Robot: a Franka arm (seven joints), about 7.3 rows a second.
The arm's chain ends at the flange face. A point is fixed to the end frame.
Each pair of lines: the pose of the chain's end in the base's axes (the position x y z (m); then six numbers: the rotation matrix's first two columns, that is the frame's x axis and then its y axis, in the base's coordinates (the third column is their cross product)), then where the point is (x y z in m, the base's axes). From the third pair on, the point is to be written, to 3 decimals.
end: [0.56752 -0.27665 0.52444 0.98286 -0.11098 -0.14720 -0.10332 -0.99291 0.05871]
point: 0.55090 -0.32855 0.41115
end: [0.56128 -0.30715 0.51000 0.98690 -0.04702 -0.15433 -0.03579 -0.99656 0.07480]
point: 0.54729 -0.36184 0.39767
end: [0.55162 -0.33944 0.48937 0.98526 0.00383 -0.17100 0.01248 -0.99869 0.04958]
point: 0.538 -0.392 0.376
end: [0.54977 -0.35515 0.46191 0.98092 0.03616 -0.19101 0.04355 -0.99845 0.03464]
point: 0.536 -0.406 0.348
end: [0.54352 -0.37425 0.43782 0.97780 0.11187 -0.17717 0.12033 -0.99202 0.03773]
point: 0.535 -0.427 0.324
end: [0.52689 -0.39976 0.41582 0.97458 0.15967 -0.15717 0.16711 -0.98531 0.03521]
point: 0.523 -0.452 0.301
